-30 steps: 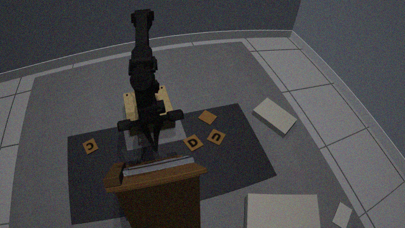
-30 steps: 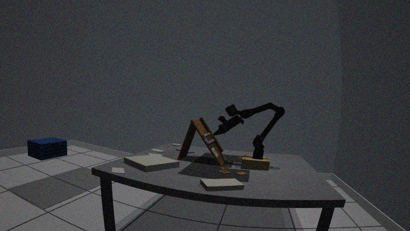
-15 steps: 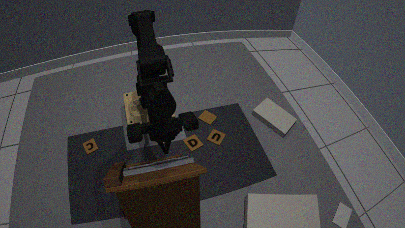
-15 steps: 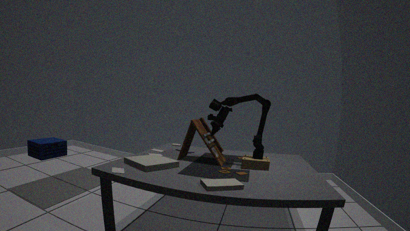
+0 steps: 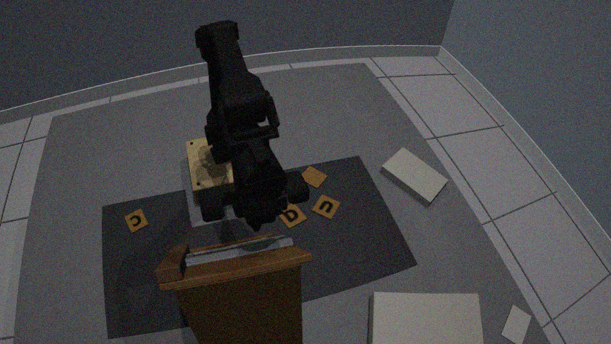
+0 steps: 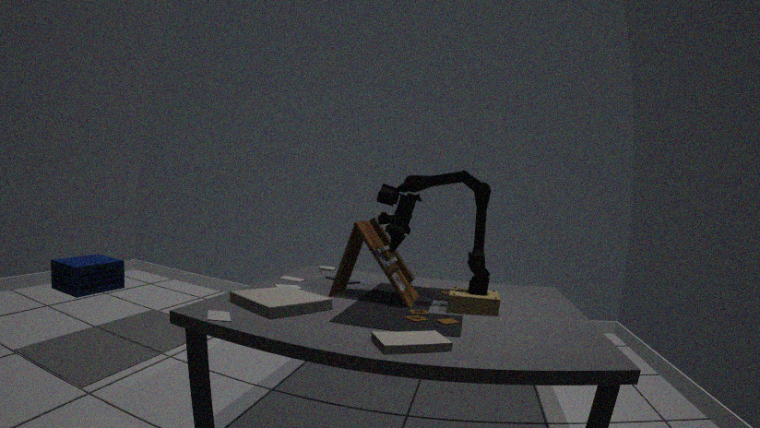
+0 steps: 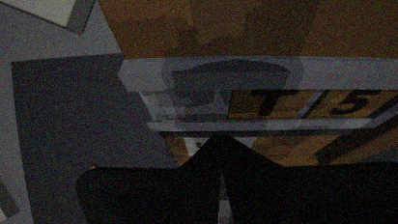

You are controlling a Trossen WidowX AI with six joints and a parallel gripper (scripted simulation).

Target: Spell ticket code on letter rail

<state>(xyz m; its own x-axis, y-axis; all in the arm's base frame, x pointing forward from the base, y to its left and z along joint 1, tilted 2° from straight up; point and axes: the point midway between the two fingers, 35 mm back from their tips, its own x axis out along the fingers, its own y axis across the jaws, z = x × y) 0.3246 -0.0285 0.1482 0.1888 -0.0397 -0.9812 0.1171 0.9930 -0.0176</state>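
My gripper tip is 110 mm past the letter tile, 230 mm to the right of it and 180 mm above it. The rest, counted from my gripper tip: pale slab 100 mm behind, 520 mm to the left, 170 mm below; white ticket 30 mm behind, 100 mm below.
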